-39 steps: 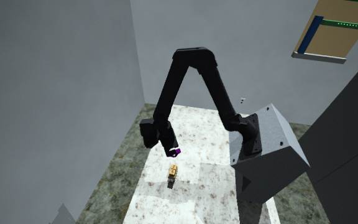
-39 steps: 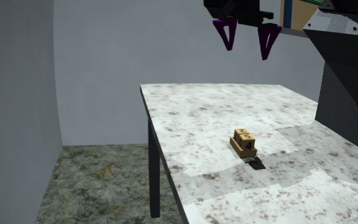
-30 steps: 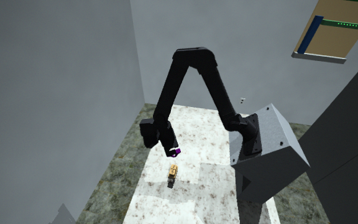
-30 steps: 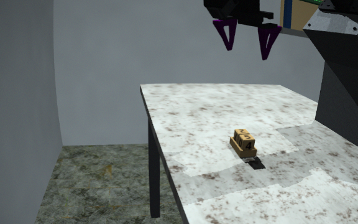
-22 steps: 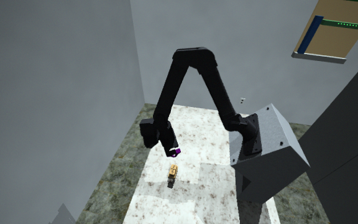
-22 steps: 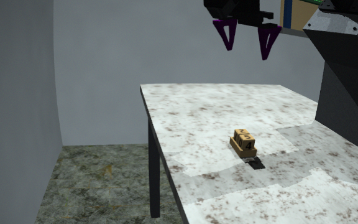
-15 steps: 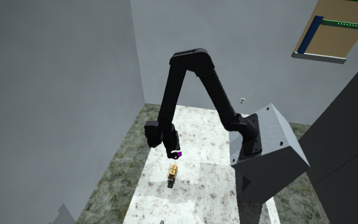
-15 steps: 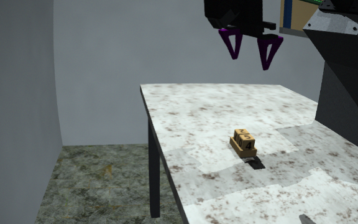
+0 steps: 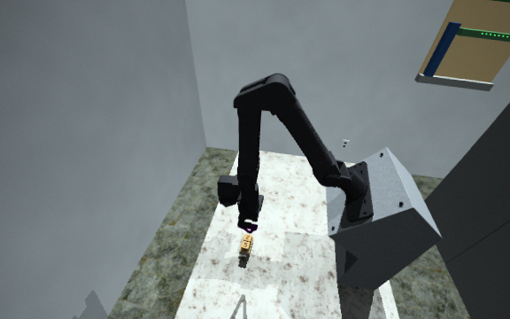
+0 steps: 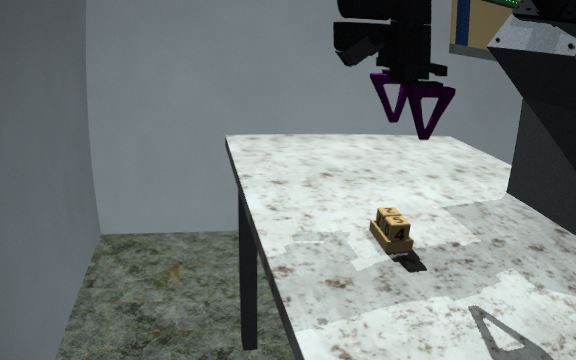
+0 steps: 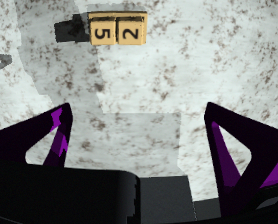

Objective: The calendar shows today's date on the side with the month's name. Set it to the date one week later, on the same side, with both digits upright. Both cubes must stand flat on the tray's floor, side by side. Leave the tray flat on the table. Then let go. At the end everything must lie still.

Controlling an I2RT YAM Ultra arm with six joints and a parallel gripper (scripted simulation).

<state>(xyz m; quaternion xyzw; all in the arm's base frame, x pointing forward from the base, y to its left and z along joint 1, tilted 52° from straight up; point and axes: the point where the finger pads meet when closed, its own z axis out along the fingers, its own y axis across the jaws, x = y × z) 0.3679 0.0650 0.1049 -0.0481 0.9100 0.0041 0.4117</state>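
Right now the wooden digit cube is 140 mm below my hand, 10 mm to the left of it and 10 mm ahead of it.
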